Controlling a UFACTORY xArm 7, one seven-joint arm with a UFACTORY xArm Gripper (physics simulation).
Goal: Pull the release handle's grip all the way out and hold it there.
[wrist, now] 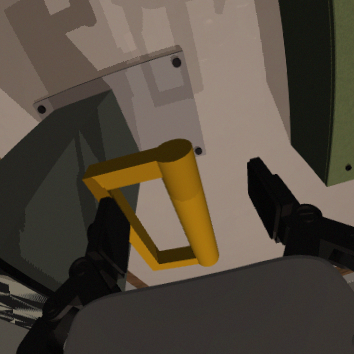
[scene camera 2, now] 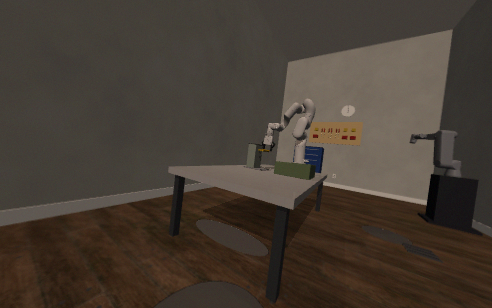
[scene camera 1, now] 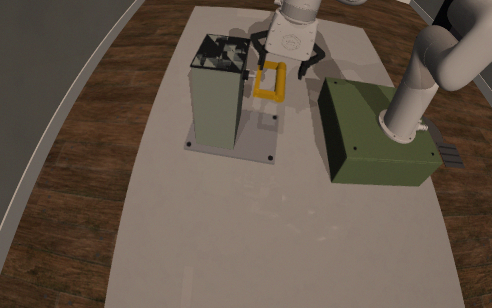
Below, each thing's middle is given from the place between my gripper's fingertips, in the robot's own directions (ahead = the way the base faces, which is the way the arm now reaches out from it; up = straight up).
Labels:
Now: hand 21 cm above the grey base plate (scene camera 1: 256,139), 9 cm short of it and 3 cm to the right of it.

